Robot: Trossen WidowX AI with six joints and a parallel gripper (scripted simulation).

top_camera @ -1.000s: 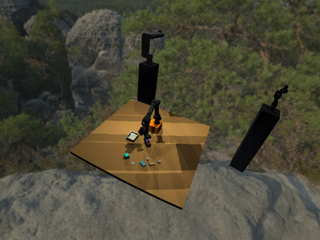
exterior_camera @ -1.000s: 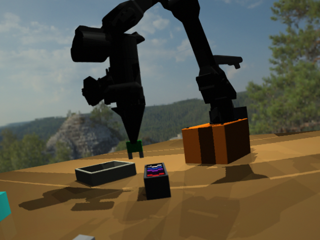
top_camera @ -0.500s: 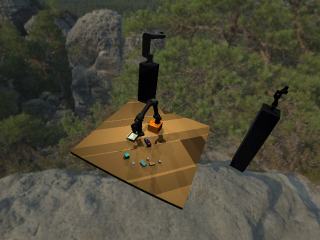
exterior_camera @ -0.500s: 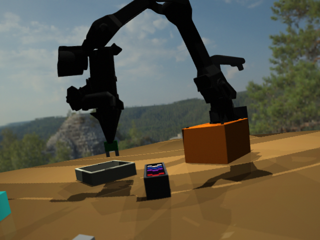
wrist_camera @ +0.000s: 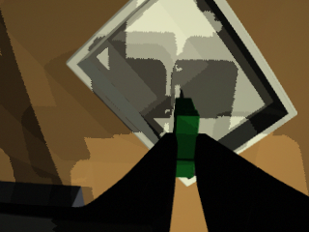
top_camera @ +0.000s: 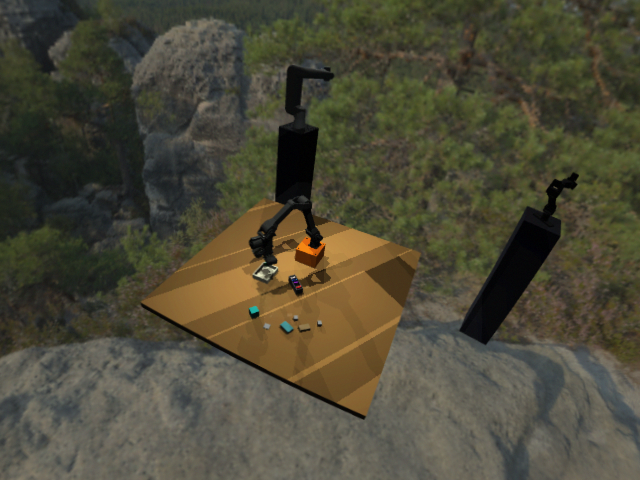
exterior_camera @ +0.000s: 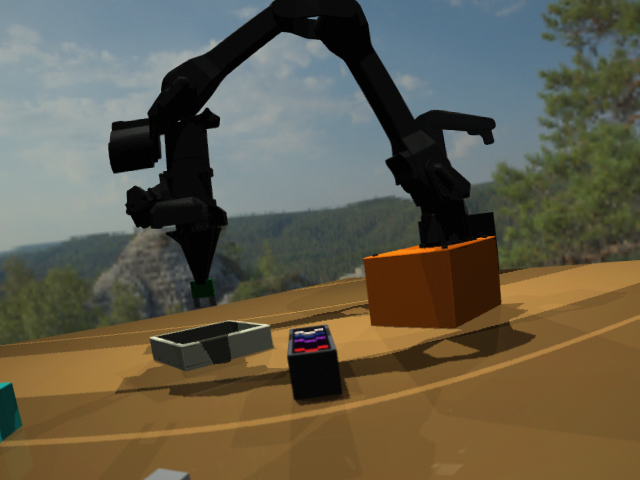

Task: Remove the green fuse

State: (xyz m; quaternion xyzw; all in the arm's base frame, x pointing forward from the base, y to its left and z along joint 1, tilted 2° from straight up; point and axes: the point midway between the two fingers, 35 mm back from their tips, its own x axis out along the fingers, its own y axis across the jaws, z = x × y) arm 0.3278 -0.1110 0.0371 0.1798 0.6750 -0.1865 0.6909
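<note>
The green fuse is 10 mm below my gripper tip. The rest, counted from my gripper tip: blue fuse: 170 mm to the left, 70 mm below, 50 mm behind; grey tray: 90 mm below, 10 mm to the right; white fuse: 160 mm to the left, 70 mm below, 60 mm behind.
</note>
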